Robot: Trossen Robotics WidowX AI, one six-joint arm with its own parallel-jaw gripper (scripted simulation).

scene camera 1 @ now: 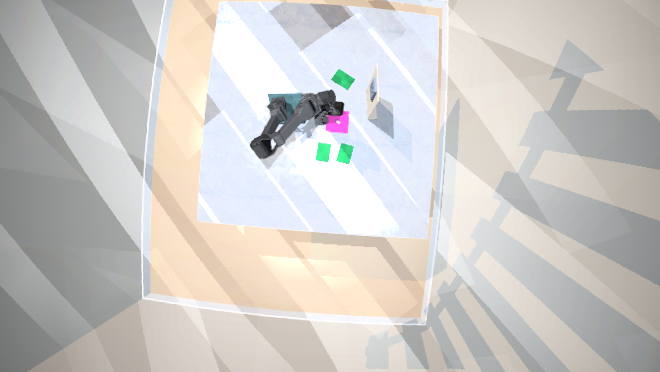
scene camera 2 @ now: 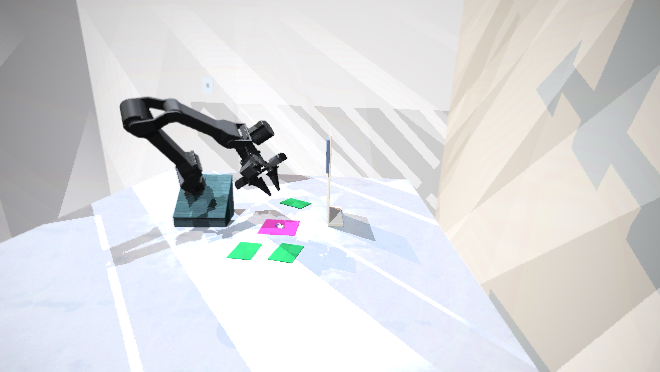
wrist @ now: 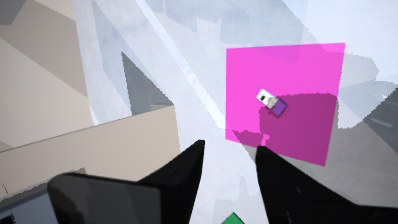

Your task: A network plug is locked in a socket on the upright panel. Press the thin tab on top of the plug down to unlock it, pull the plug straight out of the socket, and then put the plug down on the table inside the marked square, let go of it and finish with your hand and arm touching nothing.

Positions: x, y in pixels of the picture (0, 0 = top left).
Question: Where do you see a magenta square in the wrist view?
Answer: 306, 77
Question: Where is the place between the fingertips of the gripper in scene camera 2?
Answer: At 275, 193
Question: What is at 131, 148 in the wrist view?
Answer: An upright panel.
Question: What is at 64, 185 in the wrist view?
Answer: The gripper.
